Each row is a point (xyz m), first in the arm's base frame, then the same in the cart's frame.
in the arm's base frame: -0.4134 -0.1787 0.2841
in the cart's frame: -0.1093 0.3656 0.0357
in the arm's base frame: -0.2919 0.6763 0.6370
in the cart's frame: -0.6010 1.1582 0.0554
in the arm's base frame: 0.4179 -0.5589 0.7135
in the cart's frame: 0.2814 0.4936 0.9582
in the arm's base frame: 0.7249 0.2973 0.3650
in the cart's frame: 0.3744 1.3767 0.5578
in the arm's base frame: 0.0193 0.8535 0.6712
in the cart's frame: -0.4952 1.4746 0.1900
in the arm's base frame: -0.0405 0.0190 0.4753
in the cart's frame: -0.0769 0.7344 0.3144
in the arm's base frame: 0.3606 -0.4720 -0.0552
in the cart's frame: 0.7231 0.5261 0.3213
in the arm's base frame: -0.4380 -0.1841 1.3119
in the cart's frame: -0.8074 0.3618 0.7904
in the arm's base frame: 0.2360 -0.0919 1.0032
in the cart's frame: -0.2095 0.7954 0.9027
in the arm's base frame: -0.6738 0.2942 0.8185
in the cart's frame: -0.8154 0.6337 0.1168
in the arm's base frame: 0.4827 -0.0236 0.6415
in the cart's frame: 0.1616 0.9799 0.7457
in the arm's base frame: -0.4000 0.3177 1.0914
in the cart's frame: -0.8323 0.8034 0.4645
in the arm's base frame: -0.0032 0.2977 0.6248
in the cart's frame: -0.2616 0.9920 0.3452
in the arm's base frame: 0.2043 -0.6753 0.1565
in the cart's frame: 0.5622 0.2737 0.4660
